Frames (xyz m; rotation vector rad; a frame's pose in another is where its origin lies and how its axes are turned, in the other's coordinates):
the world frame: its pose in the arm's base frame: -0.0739 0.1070 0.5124 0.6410 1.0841 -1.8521
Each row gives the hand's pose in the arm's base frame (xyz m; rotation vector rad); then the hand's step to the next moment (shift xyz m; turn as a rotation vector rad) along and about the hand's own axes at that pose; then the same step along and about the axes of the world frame.
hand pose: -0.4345 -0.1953 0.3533 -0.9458 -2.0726 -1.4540
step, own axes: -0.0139 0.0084 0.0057 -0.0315 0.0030 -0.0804
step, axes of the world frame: -0.0043 0.0156 -0.0059 0.0186 0.0345 0.0770
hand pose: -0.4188 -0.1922 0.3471 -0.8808 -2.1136 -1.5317
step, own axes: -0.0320 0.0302 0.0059 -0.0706 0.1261 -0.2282
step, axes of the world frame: -0.0223 0.0382 -0.0036 -0.0642 0.1088 0.2387
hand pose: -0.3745 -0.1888 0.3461 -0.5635 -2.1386 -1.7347
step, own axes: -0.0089 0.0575 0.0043 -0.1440 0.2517 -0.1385
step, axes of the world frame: -0.0568 0.0099 0.0091 -0.2092 0.1714 0.1736
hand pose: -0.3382 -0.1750 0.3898 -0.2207 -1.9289 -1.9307
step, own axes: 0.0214 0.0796 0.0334 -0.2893 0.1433 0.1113
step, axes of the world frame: -0.0795 -0.0378 0.0125 -0.2336 0.2116 -0.1315
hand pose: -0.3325 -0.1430 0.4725 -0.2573 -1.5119 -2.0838
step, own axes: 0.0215 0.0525 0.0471 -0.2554 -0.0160 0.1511
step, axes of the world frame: -0.0648 -0.0332 0.0118 -0.1242 0.1357 -0.2334
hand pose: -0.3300 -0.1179 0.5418 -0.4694 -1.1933 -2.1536
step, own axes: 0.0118 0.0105 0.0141 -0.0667 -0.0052 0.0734
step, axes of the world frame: -0.0167 -0.0111 0.0069 -0.0578 0.0207 -0.0781
